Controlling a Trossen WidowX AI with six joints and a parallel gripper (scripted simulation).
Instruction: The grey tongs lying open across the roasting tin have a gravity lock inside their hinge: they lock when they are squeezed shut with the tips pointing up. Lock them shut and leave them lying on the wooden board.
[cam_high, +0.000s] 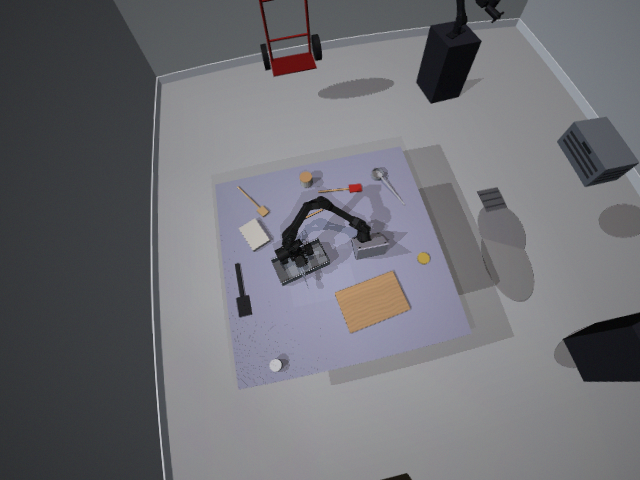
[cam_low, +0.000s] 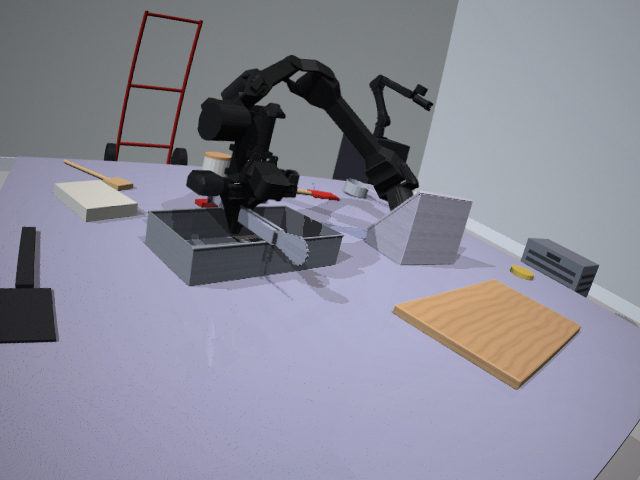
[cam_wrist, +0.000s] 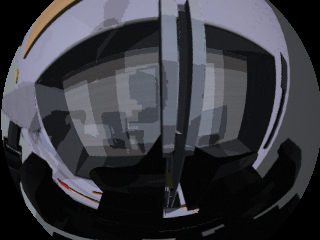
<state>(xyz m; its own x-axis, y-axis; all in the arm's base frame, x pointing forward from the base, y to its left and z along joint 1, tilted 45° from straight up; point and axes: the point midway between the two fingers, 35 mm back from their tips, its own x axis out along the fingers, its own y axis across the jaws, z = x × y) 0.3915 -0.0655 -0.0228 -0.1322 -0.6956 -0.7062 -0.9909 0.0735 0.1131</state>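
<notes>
Now: gripper tip 10 mm past the grey roasting tin and 20 mm to the right of it. From my gripper tip the other things lie so: white slab: 210 mm ahead, 240 mm to the right, 20 mm below; black spatula: 370 mm ahead, 80 mm to the left, 30 mm below; wooden board: 320 mm behind, 370 mm to the left, 20 mm below.
</notes>
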